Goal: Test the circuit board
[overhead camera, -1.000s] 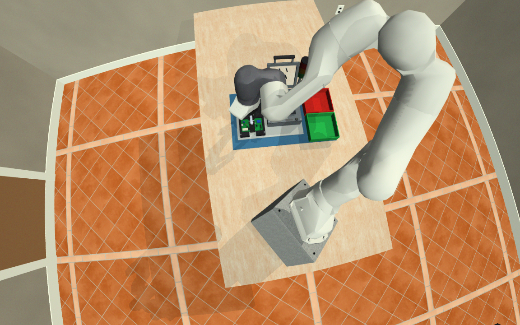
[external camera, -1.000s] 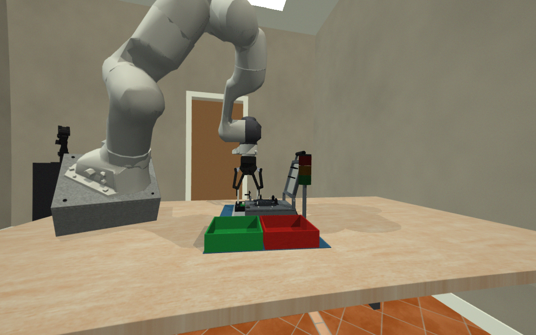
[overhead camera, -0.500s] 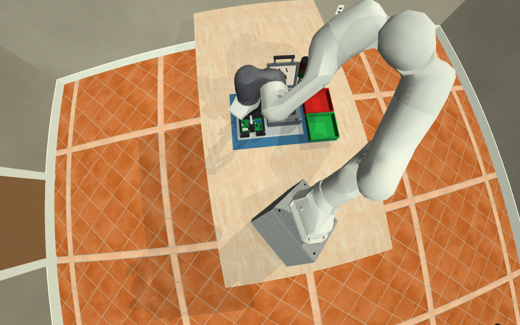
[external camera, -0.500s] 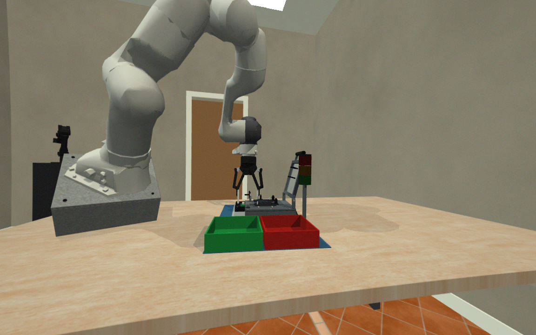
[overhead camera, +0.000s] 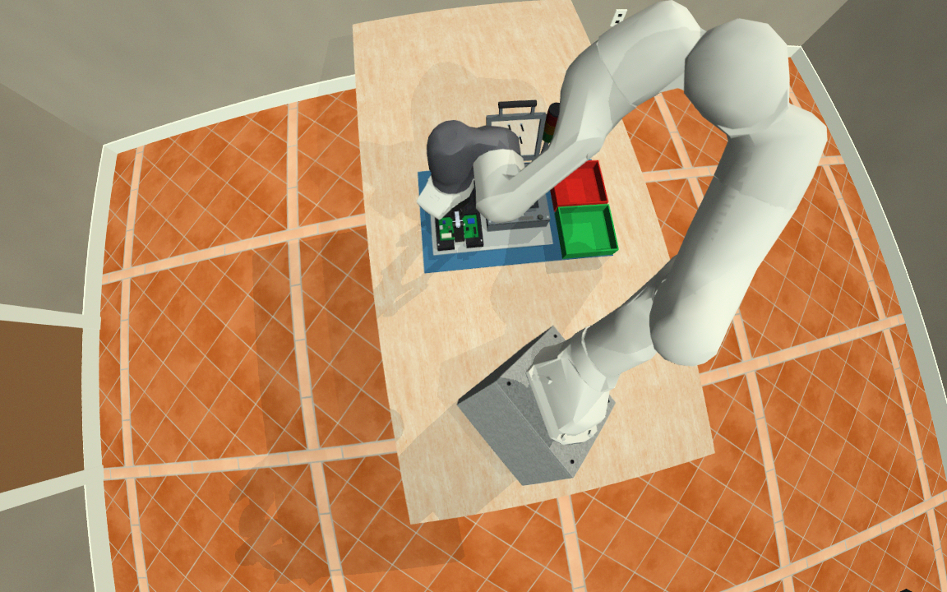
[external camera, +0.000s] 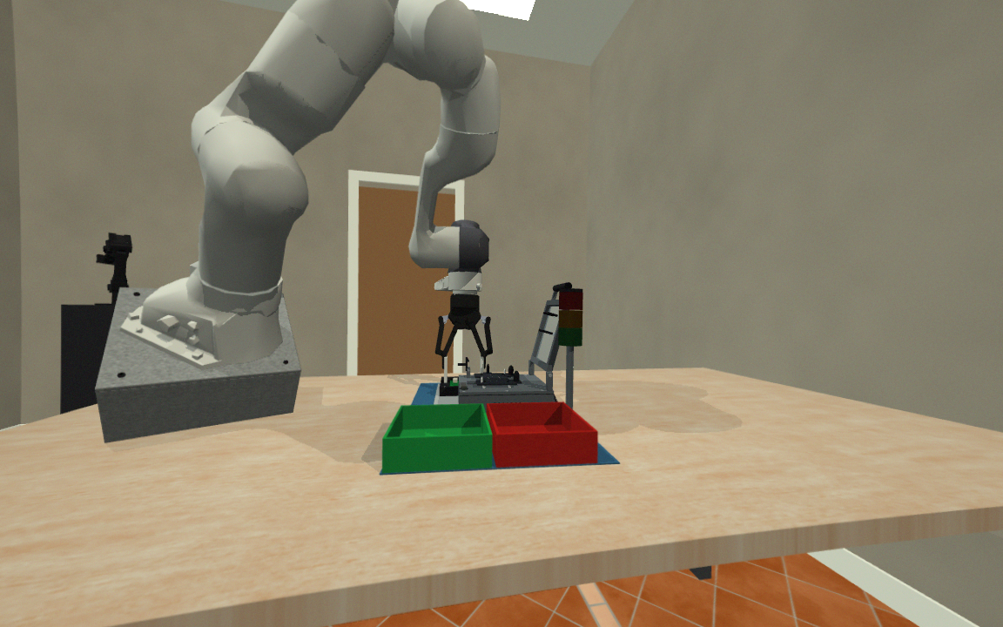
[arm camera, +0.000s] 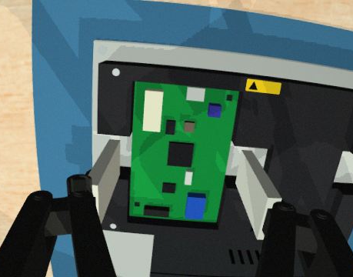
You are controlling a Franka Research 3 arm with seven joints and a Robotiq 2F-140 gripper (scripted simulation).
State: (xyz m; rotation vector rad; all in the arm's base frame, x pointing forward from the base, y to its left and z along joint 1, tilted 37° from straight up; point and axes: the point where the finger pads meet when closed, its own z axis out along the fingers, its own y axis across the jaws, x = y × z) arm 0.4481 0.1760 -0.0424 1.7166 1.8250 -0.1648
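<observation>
Now: hand 30 mm above the green circuit board. From my hand the other things lie so: latch hook (10 mm behind, 110 mm to the right, 40 mm above); tester plate (60 mm ahead, 170 mm to the right, 20 mm above); tester lid (180 mm ahead, 180 mm to the right, 130 mm above).
</observation>
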